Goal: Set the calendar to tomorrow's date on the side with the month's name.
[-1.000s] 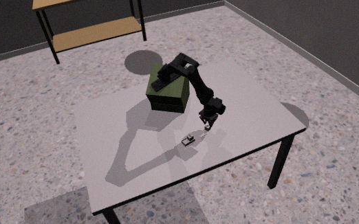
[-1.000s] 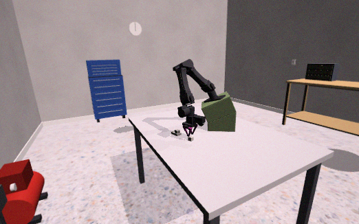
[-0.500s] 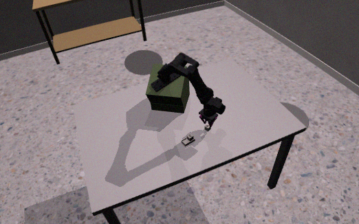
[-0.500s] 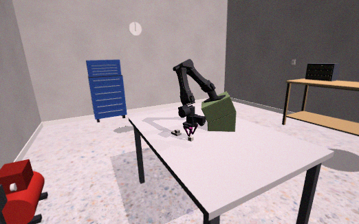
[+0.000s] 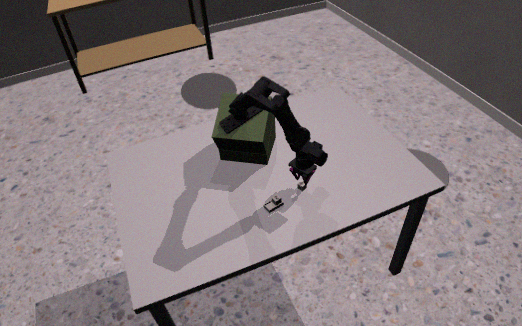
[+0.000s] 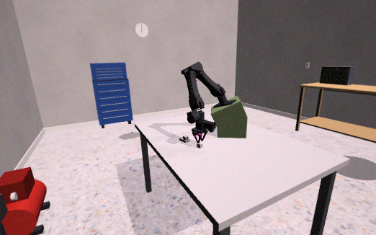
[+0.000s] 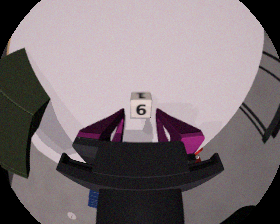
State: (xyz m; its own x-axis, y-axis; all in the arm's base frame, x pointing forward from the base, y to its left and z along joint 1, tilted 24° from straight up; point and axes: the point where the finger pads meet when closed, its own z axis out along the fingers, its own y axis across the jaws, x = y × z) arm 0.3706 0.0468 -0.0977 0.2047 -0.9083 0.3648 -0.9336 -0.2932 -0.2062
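My gripper is now 30 mm above the white cube. From my hand the other things lie so: calendar tray 10 mm ahead, 160 mm to the right, 40 mm below.
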